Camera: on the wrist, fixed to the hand. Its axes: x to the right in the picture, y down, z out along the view.
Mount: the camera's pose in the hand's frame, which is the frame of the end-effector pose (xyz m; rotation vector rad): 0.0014 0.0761 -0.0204 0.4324 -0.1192 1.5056
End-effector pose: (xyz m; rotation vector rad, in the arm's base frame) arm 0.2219 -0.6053 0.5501 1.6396 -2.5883 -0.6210
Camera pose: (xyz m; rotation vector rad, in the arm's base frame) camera 0.1599 -0.5848 0.5943 0.6241 3.0658 0.0070
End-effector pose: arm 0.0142 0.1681 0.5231 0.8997 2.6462 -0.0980
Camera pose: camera 0.0529 0.2331 0.5452 2.5739 1.2424 -0.3090
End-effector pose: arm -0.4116 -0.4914 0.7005 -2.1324 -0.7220 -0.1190
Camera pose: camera -0.3663 -0.5416 0.6600 -1.7494 0.8324 0.8741
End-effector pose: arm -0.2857 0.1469 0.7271 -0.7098 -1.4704 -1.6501
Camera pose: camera -0.2201 0.1261 0.7655 -1.2018 -0.8072 -0.1369
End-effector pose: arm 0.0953 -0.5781 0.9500 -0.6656 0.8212 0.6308
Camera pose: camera 0.0319 -0.5449 0.9170 0.5299 1.2260 1.7351
